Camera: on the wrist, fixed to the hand. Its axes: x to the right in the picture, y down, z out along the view.
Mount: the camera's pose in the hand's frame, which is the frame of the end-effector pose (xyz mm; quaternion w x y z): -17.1 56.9 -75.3 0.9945 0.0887 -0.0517 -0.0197
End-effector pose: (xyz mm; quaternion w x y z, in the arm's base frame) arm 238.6 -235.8 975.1 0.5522 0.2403 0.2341 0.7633
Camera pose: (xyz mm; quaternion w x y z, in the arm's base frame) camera 154.7 -275.0 950.3 0.5550 0.3228 0.2767 0.7150
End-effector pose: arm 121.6 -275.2 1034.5 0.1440 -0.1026 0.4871 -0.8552
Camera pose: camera 122.2 -236.3 946.8 0.1607 -0.1431 0.3991 -0.8913
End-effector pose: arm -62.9 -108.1 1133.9 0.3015 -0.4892 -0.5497 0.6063
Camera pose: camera 22.3 -107.7 1089.9 0.3268 -0.4176 -0.5181 0.6711
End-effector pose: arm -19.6 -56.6 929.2 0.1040 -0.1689 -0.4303 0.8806
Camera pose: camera 23.1 -42.4 844.5 0.1135 -0.1047 -0.3585 0.9206
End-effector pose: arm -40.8 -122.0 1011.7 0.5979 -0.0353 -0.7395 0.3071
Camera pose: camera 14.3 -52.1 976.0 0.5656 0.0484 -0.7399 0.3611
